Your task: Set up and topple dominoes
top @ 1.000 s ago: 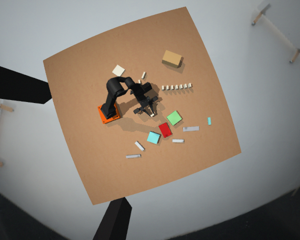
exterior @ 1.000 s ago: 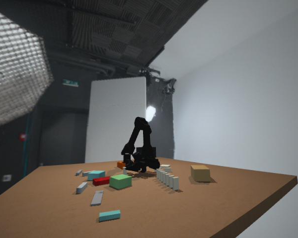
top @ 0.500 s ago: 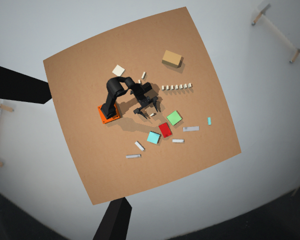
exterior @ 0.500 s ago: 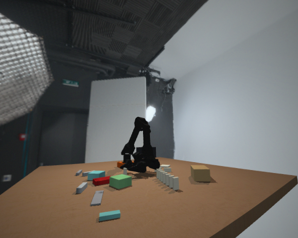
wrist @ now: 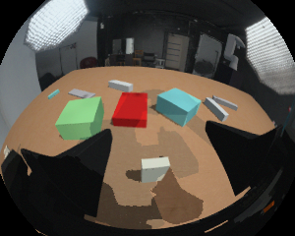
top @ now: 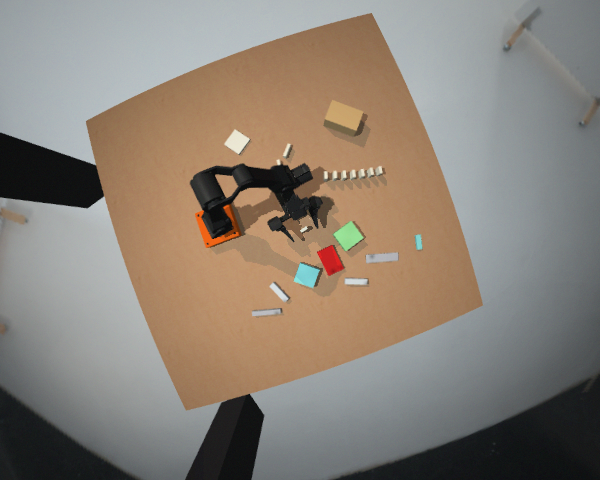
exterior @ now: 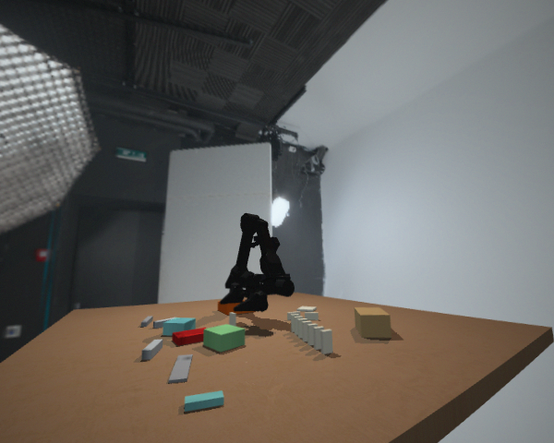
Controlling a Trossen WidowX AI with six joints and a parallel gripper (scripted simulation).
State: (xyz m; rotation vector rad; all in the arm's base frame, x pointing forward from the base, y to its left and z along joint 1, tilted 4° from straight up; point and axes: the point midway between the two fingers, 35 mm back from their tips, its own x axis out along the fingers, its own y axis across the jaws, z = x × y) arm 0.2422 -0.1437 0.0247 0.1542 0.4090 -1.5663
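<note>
My gripper tip is now 12 cm to the left of the red block, 6 cm above it and 3 cm short of it. The rest, counted from my gripper tip: green block: 13 cm ahead, 8 cm to the right, 5 cm below; then teal bar: 36 cm ahead, 23 cm to the right, 7 cm below; then cyan block: 13 cm to the right, 7 cm behind, 5 cm below.
</note>
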